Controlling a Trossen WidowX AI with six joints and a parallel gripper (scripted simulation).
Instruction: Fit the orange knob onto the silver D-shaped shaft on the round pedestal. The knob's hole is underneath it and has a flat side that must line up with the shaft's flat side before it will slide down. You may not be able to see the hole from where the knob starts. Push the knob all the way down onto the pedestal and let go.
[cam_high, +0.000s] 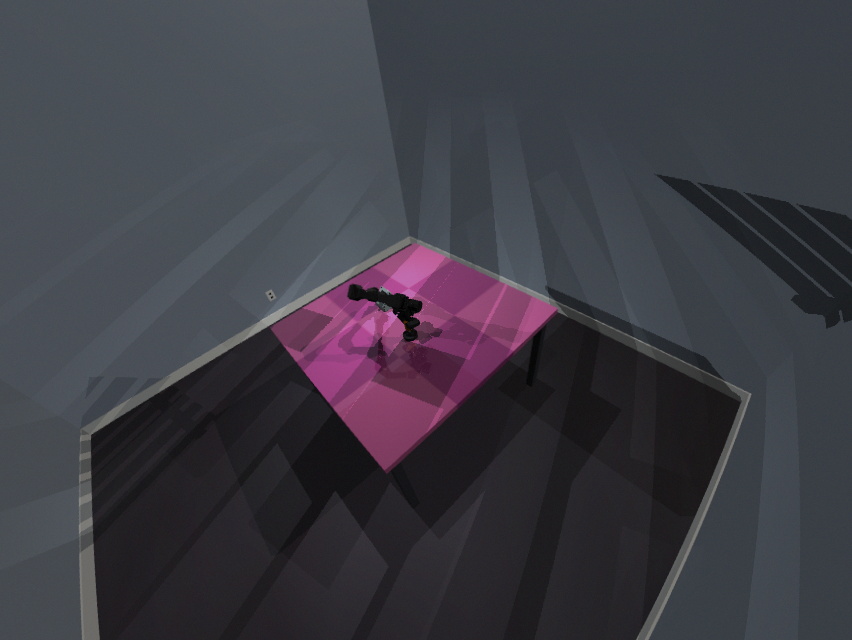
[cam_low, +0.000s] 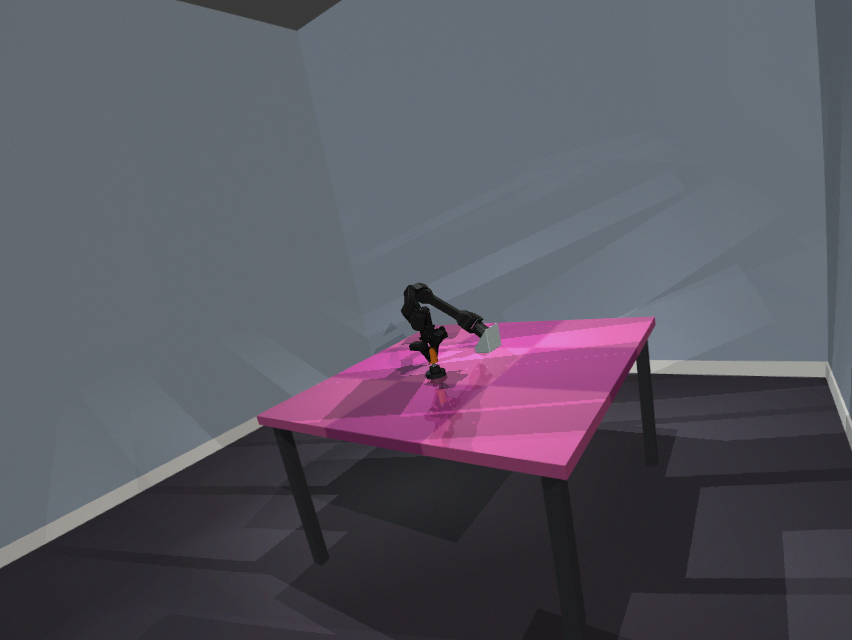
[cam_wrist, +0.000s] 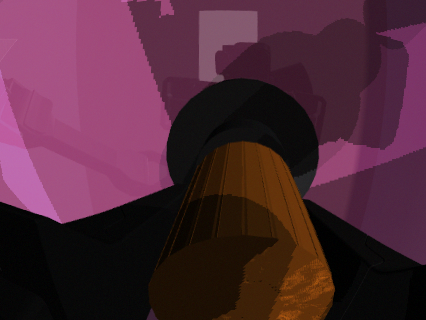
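My gripper tip is now 30 mm below the orange knob. Also, from my gripper tip: round black pedestal 40 mm below.
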